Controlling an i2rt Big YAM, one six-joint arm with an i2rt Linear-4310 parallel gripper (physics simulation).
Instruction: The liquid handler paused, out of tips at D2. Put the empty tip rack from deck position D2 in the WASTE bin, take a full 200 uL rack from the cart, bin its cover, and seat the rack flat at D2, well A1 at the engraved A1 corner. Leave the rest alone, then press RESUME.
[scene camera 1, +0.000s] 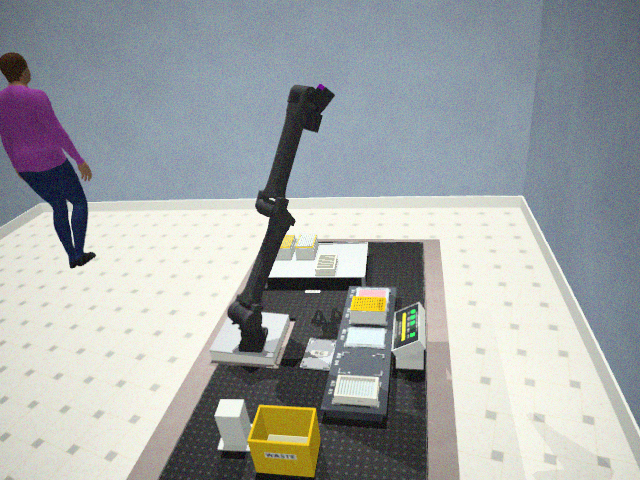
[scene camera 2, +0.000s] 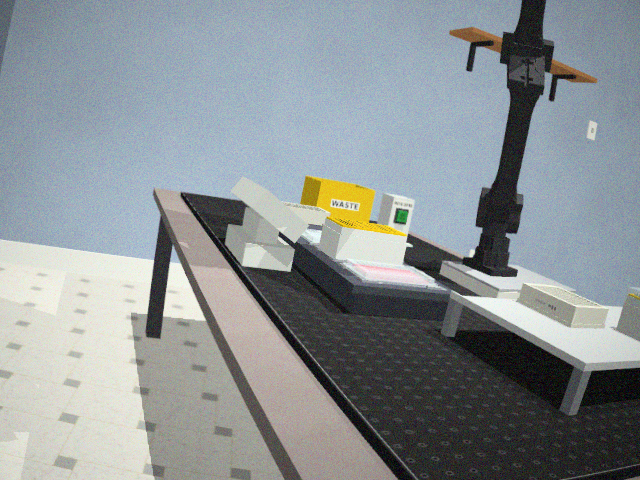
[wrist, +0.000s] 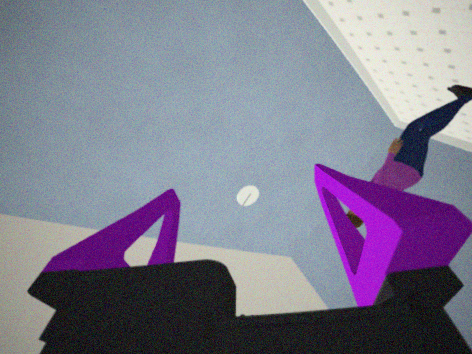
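Seen in the pictures: gripper, fingertip midpoint: (wrist: 242, 184); arm's base at its link origin: (scene camera 1: 253, 340) (scene camera 2: 489, 270).
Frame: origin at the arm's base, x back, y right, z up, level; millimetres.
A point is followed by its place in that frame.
My gripper (scene camera 1: 322, 88) (wrist: 242, 184) {x -237, y -465, z 720 mm} is open and empty, raised high above the table and facing the wall. The yellow WASTE bin (scene camera 1: 283, 456) {x -212, y 504, z 53 mm} (scene camera 2: 322, 198) {x -276, y 387, z 62 mm} stands at the near end, with a pale object (scene camera 1: 287, 438) {x -199, y 410, z 1 mm} inside. On the dark deck (scene camera 1: 355, 413) {x -387, y 325, z 12 mm} (scene camera 2: 330, 279) {x -502, y -189, z -6 mm}, a bare slot (scene camera 1: 363, 360) {x -403, y 113, z 17 mm} lies between a cream rack (scene camera 1: 356, 389) {x -388, y 262, z 44 mm} and a pale blue plate (scene camera 1: 364, 336) {x -404, y 8, z 29 mm}; its label is too small to read. A yellow-topped rack (scene camera 1: 368, 310) {x -417, y -77, z 76 mm} (scene camera 2: 363, 241) {x -439, y -157, z 56 mm} sits farther back. The cart (scene camera 1: 353, 258) {x -339, y -516, z 30 mm} (scene camera 2: 584, 352) {x -347, y -603, z 30 mm} holds a covered-looking rack (scene camera 1: 306, 248) {x -131, y -517, z 87 mm}. A green button (scene camera 2: 401, 216) {x -47, y 355, z 51 mm} is on a white box.
A yellow-topped rack (scene camera 1: 286, 248) {x -39, y -519, z 89 mm} and a cream rack (scene camera 1: 326, 265) {x -229, y -417, z 57 mm} (scene camera 2: 560, 305) {x -268, y -474, z 54 mm} also stand on the cart. A pink plate (scene camera 1: 373, 292) {x -431, y -256, z 27 mm} (scene camera 2: 387, 273) {x -455, y -278, z 33 mm} is at the deck's far end. A screen (scene camera 1: 408, 325) {x -553, y 23, z 89 mm} stands beside the deck. A person (scene camera 1: 41, 134) (wrist: 416, 140) stands left of the table.
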